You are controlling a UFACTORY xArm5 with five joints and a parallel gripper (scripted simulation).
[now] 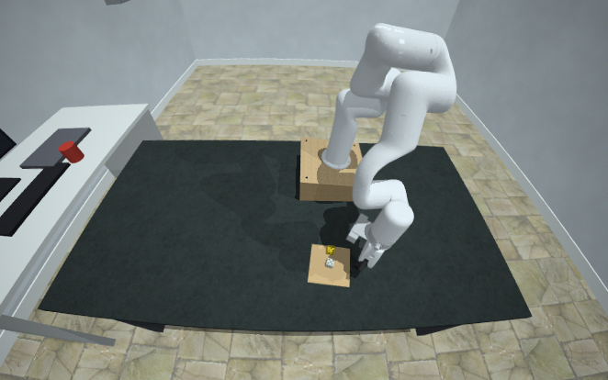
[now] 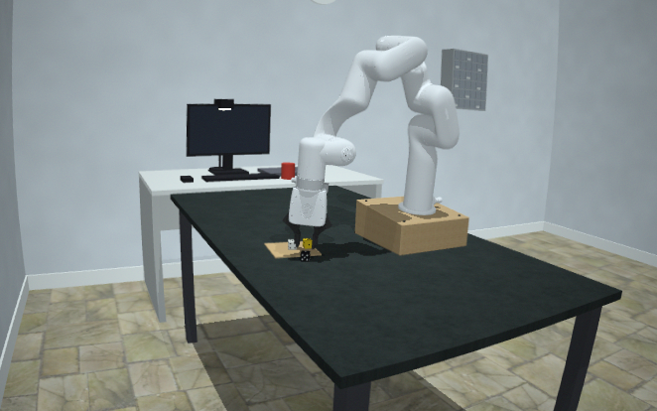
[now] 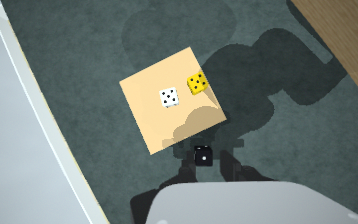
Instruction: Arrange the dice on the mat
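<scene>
Now: the black die 50 mm below my hand. The rest, counted from my hand: tan mat 10 mm behind, 100 mm to the right, 60 mm below; then yellow die 60 mm behind, 90 mm to the right, 40 mm below; then white die 10 mm behind, 100 mm to the right, 40 mm below.
</scene>
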